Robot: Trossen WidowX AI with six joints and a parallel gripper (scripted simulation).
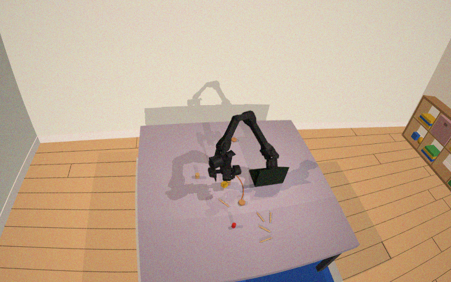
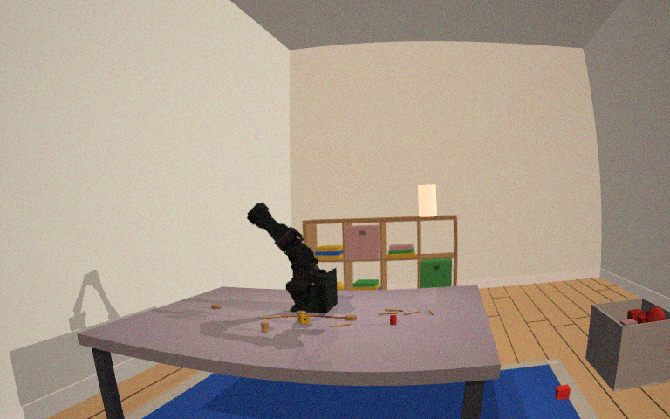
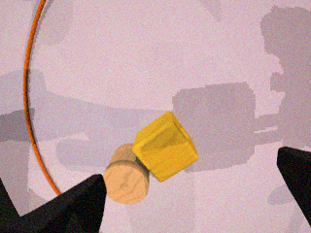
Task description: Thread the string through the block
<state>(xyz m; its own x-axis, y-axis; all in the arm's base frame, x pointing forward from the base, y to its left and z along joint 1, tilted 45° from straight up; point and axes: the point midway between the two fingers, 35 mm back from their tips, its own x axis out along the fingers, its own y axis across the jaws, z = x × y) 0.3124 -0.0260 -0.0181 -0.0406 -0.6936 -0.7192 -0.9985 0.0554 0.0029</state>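
My gripper tip is now 5 cm above the yellow block and 1 cm past it. Round my gripper tip: wooden cylinder (4 cm below, 4 cm behind, 2 cm to the right); red piece (30 cm to the left, 5 cm below, 2 cm ahead).
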